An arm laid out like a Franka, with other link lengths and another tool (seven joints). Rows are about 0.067 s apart.
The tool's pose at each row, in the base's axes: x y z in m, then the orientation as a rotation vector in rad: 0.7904, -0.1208, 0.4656, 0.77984, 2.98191, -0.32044; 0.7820, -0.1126, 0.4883, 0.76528, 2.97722, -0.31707; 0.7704, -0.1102, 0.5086, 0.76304, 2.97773, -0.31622; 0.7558, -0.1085, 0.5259, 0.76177, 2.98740, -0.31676; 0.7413, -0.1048, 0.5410, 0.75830, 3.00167, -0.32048; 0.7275, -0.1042, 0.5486, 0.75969, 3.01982, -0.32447; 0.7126, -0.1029, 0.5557, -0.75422, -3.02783, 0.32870; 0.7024, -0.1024, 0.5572, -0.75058, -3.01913, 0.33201; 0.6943, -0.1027, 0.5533, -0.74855, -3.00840, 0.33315; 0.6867, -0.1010, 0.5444, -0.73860, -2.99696, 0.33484; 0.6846, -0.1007, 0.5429, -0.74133, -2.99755, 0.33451; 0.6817, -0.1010, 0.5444, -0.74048, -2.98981, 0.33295; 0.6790, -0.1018, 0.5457, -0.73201, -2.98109, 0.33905; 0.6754, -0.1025, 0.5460, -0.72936, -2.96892, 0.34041
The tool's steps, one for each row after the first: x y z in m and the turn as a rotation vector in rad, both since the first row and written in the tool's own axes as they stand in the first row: 0.0091, -0.0014, -0.0238, -0.00409, -0.00855, -0.00739; 0.0185, -0.0088, -0.0440, -0.00473, -0.00870, -0.00884; 0.0305, -0.0178, -0.0612, -0.00280, -0.00014, -0.01210; 0.0435, -0.0245, -0.0765, 0.00182, 0.01184, -0.01791; 0.0551, -0.0322, -0.0839, 0.00763, 0.02887, -0.02179; 0.0681, -0.0397, -0.0910, 0.01332, 0.04210, -0.02797; 0.0771, -0.0445, -0.0925, 0.01817, 0.04990, -0.02986; 0.0844, -0.0480, -0.0885, 0.02230, 0.05988, -0.03060; 0.0926, -0.0486, -0.0801, 0.02738, 0.07168, -0.03643; 0.0947, -0.0491, -0.0786, 0.02686, 0.07077, -0.03469; 0.0970, -0.0511, -0.0800, 0.02842, 0.07850, -0.03483; 0.0988, -0.0533, -0.0811, 0.03520, 0.08633, -0.03987; 0.1016, -0.0557, -0.0812, 0.03999, 0.09767, -0.04096
